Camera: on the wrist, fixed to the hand. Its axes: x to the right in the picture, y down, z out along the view.
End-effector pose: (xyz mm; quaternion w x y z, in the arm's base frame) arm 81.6 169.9 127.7 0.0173 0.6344 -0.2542 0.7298
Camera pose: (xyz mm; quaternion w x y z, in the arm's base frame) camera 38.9 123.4 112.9 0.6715 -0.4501 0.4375 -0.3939
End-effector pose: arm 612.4 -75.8 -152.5 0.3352 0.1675 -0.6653 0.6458
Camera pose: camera 571.8 -46.1 -193.5 0.4075 0.0887 0.5055 -0.7553
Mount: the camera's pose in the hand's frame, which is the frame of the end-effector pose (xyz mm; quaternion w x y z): 8.3 60.5 -21.9 0.6726 0.2146 -0.2568 0.6600
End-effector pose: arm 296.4 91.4 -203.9 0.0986 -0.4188 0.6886 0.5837
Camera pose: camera 257.0 66.2 -158.9 0.0522 -0.3438 -0.8395 -0.4175
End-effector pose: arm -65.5 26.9 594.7 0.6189 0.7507 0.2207 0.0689
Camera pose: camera -51.4 41.8 656.3 0.2664 0.8011 -0.4912 0.2147
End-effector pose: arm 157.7 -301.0 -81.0 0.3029 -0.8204 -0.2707 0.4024
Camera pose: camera 192.3 -341.9 -117.6 0.0447 -0.5621 0.3680 0.7393
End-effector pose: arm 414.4 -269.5 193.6 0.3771 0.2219 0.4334 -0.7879
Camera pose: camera 457.4 -274.8 145.3 0.8373 0.3139 -0.1209 -0.4310
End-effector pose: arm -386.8 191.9 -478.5 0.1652 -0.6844 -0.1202 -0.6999
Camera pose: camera -383.0 127.3 -474.5 0.6891 -0.6839 0.1782 -0.1602
